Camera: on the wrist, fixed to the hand. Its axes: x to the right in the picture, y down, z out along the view.
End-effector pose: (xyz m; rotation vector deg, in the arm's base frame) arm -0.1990 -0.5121 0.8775 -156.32 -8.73 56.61
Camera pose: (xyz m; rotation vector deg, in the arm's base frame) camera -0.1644 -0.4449 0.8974 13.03 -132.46 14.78
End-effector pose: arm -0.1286 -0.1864 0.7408 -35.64 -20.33 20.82
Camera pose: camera -0.0799 -0.2397 0.7706 41.63 -77.61 -130.08
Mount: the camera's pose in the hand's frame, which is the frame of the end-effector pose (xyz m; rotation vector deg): 0.0261 -0.0694 -0.0246 12.86 -37.06 -170.47
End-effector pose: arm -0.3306 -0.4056 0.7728 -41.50 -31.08 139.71
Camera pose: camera -0.3086 -0.3309 0.7790 47.31 -31.21 -17.80
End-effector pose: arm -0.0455 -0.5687 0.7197 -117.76 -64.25 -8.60
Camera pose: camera -0.0762 -0.5464 0.7880 -70.37 153.41 30.33
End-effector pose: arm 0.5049 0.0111 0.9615 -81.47 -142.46 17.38
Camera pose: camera 0.4439 0.0003 1.0091 -148.24 93.93 -7.78
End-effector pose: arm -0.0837 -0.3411 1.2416 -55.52 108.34 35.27
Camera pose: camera -0.0464 -0.4084 1.2283 -95.62 -60.00 -56.40
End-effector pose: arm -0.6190 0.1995 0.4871 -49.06 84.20 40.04
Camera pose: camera -0.5741 0.1386 0.4677 -73.53 -61.22 -76.12
